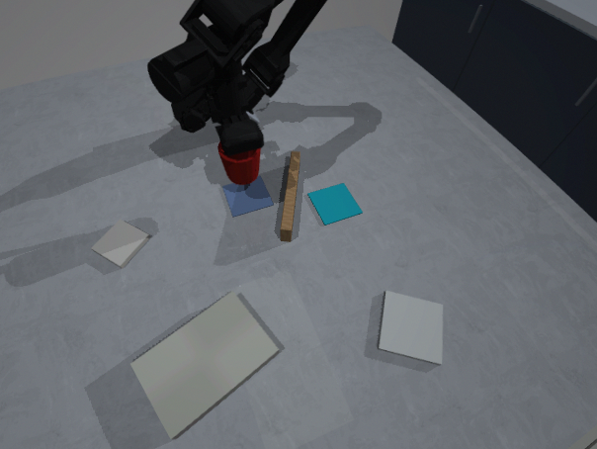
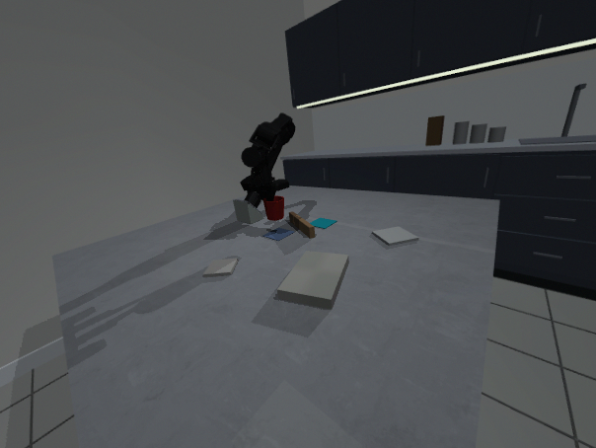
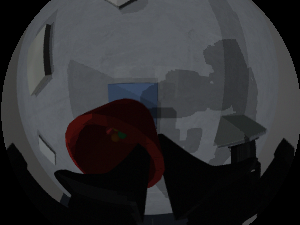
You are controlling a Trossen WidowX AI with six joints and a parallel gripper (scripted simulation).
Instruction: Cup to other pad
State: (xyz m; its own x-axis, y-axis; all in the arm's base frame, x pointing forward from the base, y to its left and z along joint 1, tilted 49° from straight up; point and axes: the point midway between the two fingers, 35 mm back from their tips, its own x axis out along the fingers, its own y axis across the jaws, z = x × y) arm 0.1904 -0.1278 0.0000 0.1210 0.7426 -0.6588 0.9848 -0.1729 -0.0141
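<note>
The cyan pad lies 150 mm to the left of my gripper tip, 130 mm ahead of it and 110 mm below it. The rest, counted from my gripper tip: white slab 410 mm ahead, 120 mm to the left, 100 mm below; red cup 30 mm ahead; wooden bar 90 mm below, 80 mm to the left, 80 mm ahead.
</note>
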